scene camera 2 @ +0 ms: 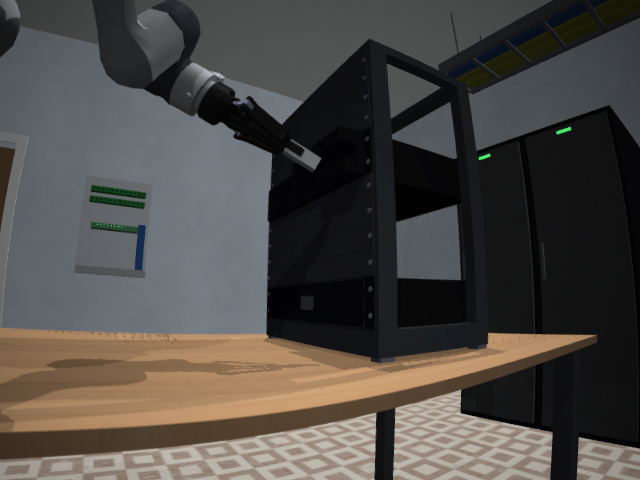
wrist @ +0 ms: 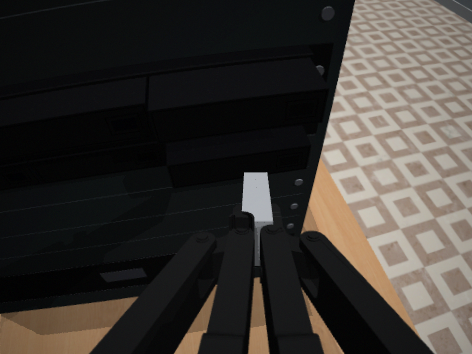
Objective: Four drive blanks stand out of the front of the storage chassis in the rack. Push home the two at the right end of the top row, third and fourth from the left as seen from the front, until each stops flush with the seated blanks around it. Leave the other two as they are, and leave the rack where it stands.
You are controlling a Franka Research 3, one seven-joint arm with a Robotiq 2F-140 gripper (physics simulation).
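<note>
The rack [scene camera 2: 379, 206] [wrist: 60, 30] stands upright on the table. In the wrist view, the fourth top-row blank [wrist: 235, 92] stands out at the right end of the storage chassis. The third top-row blank [wrist: 70, 107] also stands out, left of it across a narrow gap. A lower-row blank [wrist: 240, 150] stands out below the fourth; the remaining blanks are too dark to tell apart. My gripper [scene camera 2: 313, 164] [wrist: 255, 190] is shut and empty. Its pale fingertips are in front of the rack, overlapping the lower-row blank's bottom edge in the wrist view; contact cannot be told.
The wooden table [scene camera 2: 206, 408] [wrist: 345, 225] carries the rack; its edge runs right of the rack in the wrist view. Rack screws [wrist: 327, 13] line the right post. Dark cabinets [scene camera 2: 578, 248] stand behind at right. A wall panel [scene camera 2: 111, 248] hangs at left.
</note>
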